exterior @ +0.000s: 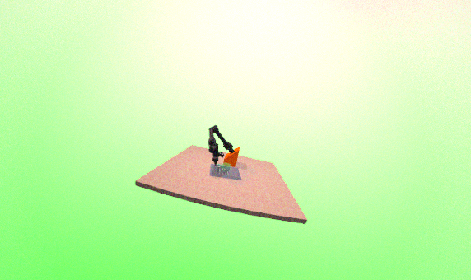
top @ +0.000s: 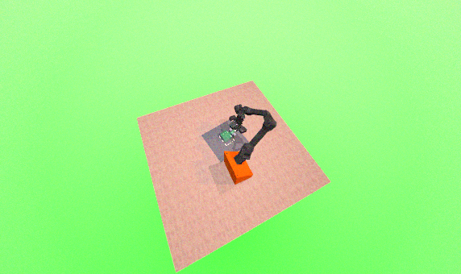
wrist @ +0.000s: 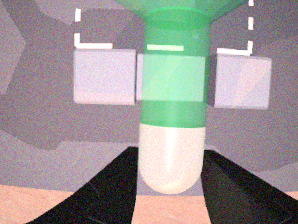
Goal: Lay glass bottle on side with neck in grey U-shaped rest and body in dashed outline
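Right now my gripper tip is 1 cm past the green glass bottle and 5 cm to the right of it. From my gripper tip the other things lie so: grey mat 2 cm behind, 11 cm to the left, 6 cm below.
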